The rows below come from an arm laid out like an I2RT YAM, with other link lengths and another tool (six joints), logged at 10 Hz.
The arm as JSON. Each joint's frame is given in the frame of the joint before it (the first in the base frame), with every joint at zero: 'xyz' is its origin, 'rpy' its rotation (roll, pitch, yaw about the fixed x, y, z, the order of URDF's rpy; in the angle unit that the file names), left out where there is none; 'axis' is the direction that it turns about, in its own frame. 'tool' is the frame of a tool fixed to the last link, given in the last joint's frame.
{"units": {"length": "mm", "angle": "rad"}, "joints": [
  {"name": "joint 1", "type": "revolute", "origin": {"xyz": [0.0, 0.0, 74.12]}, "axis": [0.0, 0.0, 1.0]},
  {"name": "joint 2", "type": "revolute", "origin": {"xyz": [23.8, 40.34, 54.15], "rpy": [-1.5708, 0.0, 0.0]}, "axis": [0.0, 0.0, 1.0]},
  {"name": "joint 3", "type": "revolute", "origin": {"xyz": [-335.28, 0.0, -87.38], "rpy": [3.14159, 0.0, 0.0]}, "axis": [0.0, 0.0, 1.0]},
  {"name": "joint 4", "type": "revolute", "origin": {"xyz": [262.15, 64.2, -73.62]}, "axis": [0.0, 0.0, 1.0]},
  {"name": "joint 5", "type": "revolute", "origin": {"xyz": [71.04, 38.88, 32.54], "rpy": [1.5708, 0.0, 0.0]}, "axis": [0.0, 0.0, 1.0]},
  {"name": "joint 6", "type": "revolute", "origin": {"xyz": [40.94, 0.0, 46.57], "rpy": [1.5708, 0.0, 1.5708]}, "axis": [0.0, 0.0, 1.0]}
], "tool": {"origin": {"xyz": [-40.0, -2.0, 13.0], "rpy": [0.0, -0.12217, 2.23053]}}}
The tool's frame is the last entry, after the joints.
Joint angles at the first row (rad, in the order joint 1, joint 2, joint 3, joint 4, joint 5, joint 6):
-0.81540, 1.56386, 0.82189, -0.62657, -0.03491, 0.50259
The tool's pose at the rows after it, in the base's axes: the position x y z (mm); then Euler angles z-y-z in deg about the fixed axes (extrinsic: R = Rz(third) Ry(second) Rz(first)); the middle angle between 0 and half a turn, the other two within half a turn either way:
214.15, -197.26, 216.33, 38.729, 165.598, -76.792
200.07, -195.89, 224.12, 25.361, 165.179, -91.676
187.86, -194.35, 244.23, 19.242, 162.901, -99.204
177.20, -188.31, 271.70, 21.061, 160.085, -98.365
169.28, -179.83, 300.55, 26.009, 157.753, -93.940
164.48, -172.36, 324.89, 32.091, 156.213, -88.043
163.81, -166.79, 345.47, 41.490, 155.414, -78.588
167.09, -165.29, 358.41, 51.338, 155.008, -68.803
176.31, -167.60, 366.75, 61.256, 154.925, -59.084
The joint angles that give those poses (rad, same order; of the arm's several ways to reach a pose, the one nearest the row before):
-0.83945, 1.54859, 0.82227, -0.67122, 0.00743, 0.50679
-0.86310, 1.50893, 0.82800, -0.74484, 0.06046, 0.50868
-0.88329, 1.44827, 0.86042, -0.83105, 0.11006, 0.50985
-0.89363, 1.36969, 0.90200, -0.91077, 0.14019, 0.50983
-0.89549, 1.29798, 0.95276, -0.98252, 0.14706, 0.50985
-0.89554, 1.24838, 1.00193, -1.03397, 0.13141, 0.50868
-0.89550, 1.21900, 1.04656, -1.06068, 0.07955, 0.50947
-0.89513, 1.21367, 1.07709, -1.06298, 0.01469, 0.51825
-0.88366, 1.23350, 1.10646, -1.05420, -0.05168, 0.54343

